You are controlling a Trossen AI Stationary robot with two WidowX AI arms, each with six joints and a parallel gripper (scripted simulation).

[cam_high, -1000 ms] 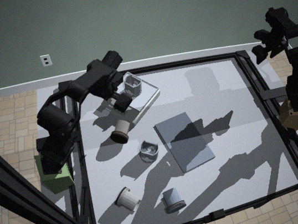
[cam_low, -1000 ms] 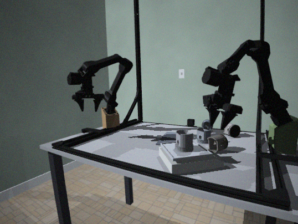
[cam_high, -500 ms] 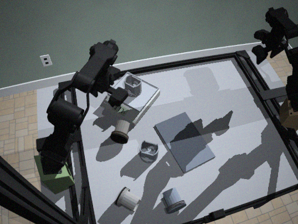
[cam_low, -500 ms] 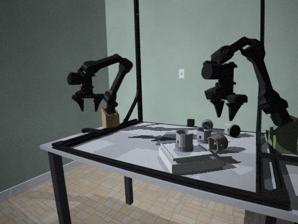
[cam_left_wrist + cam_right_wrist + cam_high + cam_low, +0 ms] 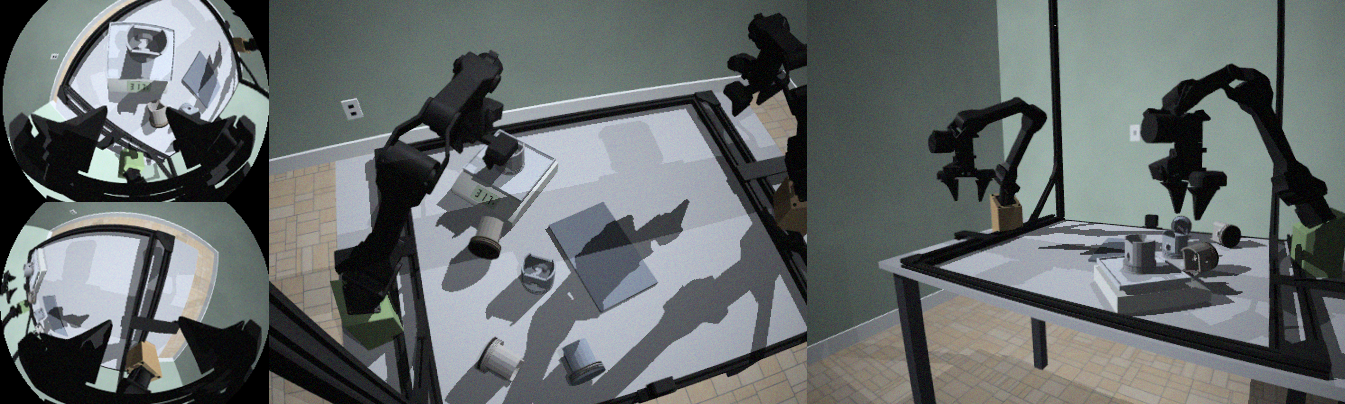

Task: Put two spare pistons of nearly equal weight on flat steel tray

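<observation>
My left hand is 15 cm above the white scale, 9 cm to the left of it and 6 cm short of it. Also, from my left hand: flat steel tray (24 cm to the right, 21 cm behind, 20 cm below).
</observation>
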